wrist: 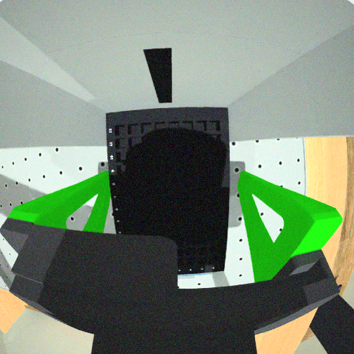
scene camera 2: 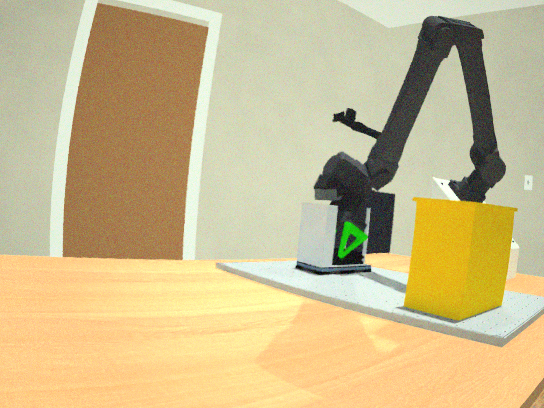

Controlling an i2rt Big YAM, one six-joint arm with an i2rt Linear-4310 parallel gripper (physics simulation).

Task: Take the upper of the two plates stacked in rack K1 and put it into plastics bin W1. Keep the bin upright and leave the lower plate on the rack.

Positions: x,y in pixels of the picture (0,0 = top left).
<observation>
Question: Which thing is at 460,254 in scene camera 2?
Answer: A yellow plastics bin W1.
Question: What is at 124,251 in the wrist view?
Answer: My gripper.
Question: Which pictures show my gripper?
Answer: The wrist view and scene camera 2: all of them.
</observation>
